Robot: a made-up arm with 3 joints.
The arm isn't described. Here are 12 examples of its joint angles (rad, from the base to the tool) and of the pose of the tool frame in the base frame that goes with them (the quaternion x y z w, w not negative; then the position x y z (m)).
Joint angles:
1: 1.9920 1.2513 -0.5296
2: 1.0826 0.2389 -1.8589
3: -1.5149 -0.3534 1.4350
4: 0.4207 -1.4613 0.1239
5: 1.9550 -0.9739 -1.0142
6: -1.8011 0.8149 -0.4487
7: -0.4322 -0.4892 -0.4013
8: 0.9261 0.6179 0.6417
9: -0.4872 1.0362 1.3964
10: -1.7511 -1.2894 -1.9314
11: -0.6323 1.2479 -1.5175
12: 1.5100 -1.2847 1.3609
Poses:
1: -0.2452 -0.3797 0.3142 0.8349 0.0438 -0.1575 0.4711
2: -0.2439 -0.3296 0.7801 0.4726 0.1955 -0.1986 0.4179
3: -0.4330 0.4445 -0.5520 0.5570 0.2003 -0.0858 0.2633
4: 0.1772 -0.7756 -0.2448 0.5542 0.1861 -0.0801 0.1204
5: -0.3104 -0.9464 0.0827 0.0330 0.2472 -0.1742 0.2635
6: 0.3018 0.8932 0.1261 0.3085 0.1921 -0.1742 0.1094
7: 0.0472 -0.0823 0.1018 0.9903 0.1280 -0.1669 0.2852
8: -0.0349 -0.1919 -0.2378 0.9515 0.1680 -0.1176 0.4184
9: -0.4810 0.5162 -0.2904 0.6465 0.3461 -0.0675 0.2281
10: 0.2218 0.1037 0.6383 0.7298 0.0983 -0.1762 0.3198
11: 0.6012 0.5100 0.4850 0.3785 0.3473 -0.1657 0.1160
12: 0.7405 -0.6056 -0.2544 0.1422 0.2333 -0.0528 0.2412
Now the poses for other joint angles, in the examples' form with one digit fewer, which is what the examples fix.
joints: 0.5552 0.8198 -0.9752
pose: 0.062 0.048 0.555 0.828 0.292 -0.189 0.412
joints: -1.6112 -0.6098 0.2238
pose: -0.104 0.460 -0.201 0.859 0.144 -0.124 0.329
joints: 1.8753 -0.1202 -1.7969
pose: -0.571 -0.603 0.502 0.242 0.107 -0.205 0.347
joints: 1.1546 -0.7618 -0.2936
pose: 0.015 -0.840 0.022 0.543 0.187 -0.148 0.208
